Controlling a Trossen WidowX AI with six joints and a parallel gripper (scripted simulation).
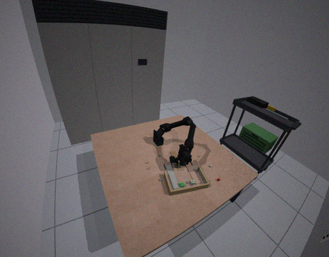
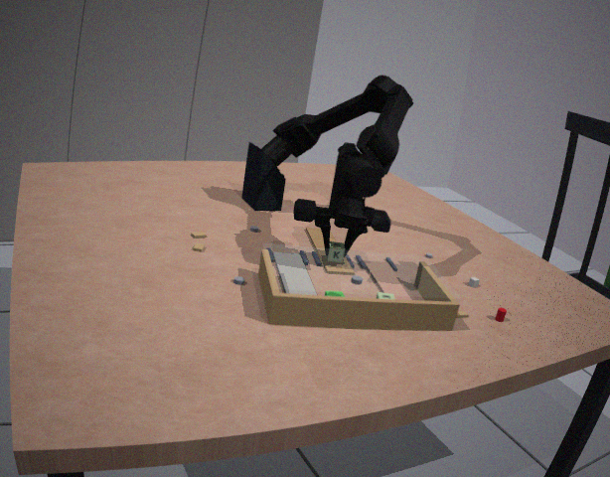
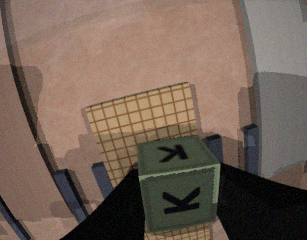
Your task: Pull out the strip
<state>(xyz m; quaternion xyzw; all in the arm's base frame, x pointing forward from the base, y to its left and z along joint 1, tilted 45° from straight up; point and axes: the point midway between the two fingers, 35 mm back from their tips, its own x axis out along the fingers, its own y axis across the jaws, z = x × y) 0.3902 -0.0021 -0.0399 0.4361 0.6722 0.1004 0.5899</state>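
Now: gripper tip 80 mm past the tan gridded strip, 40 mm to the right of it and 20 mm above it. From my gripper tip the other things lie so: white cube (160 mm ahead, 260 mm to the left, 20 mm below); red cylinder (310 mm ahead, 200 mm to the left, 10 mm below).
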